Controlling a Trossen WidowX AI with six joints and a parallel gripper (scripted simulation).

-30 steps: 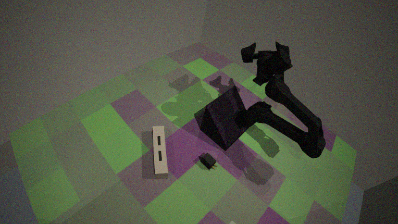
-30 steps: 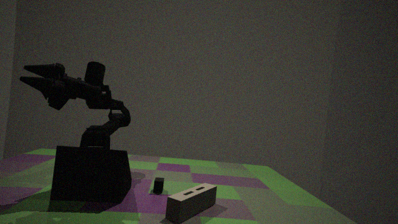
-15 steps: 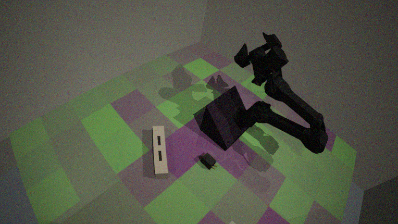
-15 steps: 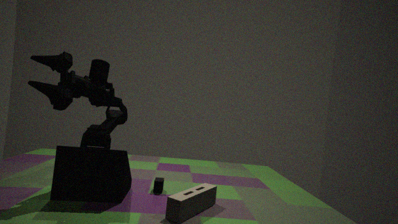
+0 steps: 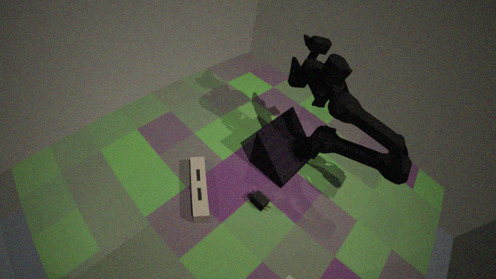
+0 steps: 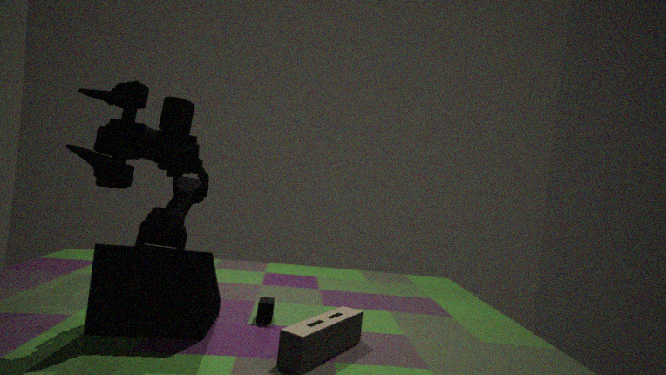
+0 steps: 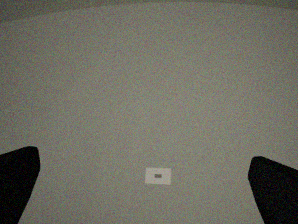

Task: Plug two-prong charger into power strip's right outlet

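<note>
Right now the dark charger is 330 mm ahead of my gripper tip, 180 mm to the left of it and 340 mm below it.
</note>
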